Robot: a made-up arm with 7 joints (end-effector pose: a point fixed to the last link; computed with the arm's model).
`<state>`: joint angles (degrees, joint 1 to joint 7).
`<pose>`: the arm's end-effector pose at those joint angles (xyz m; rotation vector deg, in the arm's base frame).
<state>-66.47 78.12 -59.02 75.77 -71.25 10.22 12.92</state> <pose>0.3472 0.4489 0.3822 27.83 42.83 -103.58</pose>
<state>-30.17 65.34 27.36 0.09 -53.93 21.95 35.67</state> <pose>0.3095 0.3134 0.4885 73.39 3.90 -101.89</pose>
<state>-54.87 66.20 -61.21 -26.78 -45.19 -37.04 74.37</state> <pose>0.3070 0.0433 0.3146 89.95 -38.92 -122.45</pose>
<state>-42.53 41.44 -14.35 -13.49 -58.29 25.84 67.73</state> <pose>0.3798 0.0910 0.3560 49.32 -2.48 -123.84</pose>
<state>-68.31 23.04 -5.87 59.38 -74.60 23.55 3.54</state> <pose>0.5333 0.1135 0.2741 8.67 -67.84 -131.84</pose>
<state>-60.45 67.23 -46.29 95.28 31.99 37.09 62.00</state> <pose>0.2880 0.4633 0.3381 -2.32 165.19 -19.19</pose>
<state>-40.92 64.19 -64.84 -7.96 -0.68 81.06 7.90</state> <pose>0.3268 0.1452 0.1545 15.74 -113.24 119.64</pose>
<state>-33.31 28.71 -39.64 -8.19 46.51 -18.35 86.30</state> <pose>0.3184 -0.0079 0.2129 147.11 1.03 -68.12</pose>
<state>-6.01 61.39 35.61 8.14 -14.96 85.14 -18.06</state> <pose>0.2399 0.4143 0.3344 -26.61 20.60 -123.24</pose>
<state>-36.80 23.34 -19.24 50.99 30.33 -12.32 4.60</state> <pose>0.3923 0.1394 0.0648 -42.17 -51.39 139.55</pose>
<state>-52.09 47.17 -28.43 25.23 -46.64 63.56 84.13</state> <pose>0.4437 0.1691 0.2701 12.19 83.54 -97.06</pose>
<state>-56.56 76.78 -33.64 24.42 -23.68 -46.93 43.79</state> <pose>0.3954 0.2548 0.4289 139.28 27.62 -92.87</pose>
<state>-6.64 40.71 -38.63 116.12 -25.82 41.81 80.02</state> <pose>-0.0537 0.4068 0.1125 -66.77 159.62 -11.62</pose>
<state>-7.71 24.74 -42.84 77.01 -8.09 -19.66 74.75</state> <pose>0.0692 0.2215 -0.0574 24.72 97.60 -123.15</pose>
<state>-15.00 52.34 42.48 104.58 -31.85 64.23 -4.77</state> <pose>0.0123 0.3980 0.0695 -64.51 -30.20 -57.11</pose>
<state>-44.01 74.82 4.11 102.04 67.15 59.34 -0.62</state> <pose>0.1195 0.5221 0.3328 -83.89 102.72 -47.55</pose>
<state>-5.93 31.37 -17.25 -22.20 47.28 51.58 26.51</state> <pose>0.2843 0.1243 0.1826 57.26 101.79 -118.39</pose>
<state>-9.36 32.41 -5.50 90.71 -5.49 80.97 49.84</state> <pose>-0.0057 0.3392 0.0114 -118.37 106.55 -41.05</pose>
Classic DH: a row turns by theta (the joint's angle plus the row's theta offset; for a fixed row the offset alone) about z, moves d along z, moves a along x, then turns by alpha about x. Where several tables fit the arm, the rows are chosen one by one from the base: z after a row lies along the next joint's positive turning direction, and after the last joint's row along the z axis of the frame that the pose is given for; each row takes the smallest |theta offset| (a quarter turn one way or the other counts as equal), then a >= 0, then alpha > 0; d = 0 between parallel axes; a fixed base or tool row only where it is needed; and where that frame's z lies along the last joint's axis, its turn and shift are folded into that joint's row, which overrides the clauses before.
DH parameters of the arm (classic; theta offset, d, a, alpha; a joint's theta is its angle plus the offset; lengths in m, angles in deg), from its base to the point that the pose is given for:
base (fixed): -4.07 0.3994 0.0299 -74.51
joint 1: -75.12 0.0442 -0.0348 -90
joint 2: 74 -0.0039 -0.02 90
joint 3: 90 -0.2375 0.0392 -90
joint 4: 90 0.03 0.0064 90
joint 5: 0 0.2111 0.012 -90
joint 6: -90 -0.02 0.0291 90
joint 7: 84.7 0.0302 0.0118 -45.88
tool (fixed): 113.29 -0.0256 0 0

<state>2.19 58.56 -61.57 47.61 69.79 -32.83 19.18</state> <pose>0.0162 0.3277 0.0186 4.66 -26.84 64.71</pose>
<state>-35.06 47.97 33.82 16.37 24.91 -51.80 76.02</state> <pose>0.2971 0.3471 0.3865 129.54 28.23 -18.34</pose>
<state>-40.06 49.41 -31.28 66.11 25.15 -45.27 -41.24</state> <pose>0.3481 0.3016 0.1244 2.63 -34.85 105.02</pose>
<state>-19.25 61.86 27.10 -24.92 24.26 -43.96 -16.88</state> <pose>0.2627 0.2014 0.4540 -96.14 -71.17 50.81</pose>
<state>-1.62 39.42 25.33 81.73 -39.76 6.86 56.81</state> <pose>-0.0027 0.4114 0.0527 -29.55 57.99 -48.21</pose>
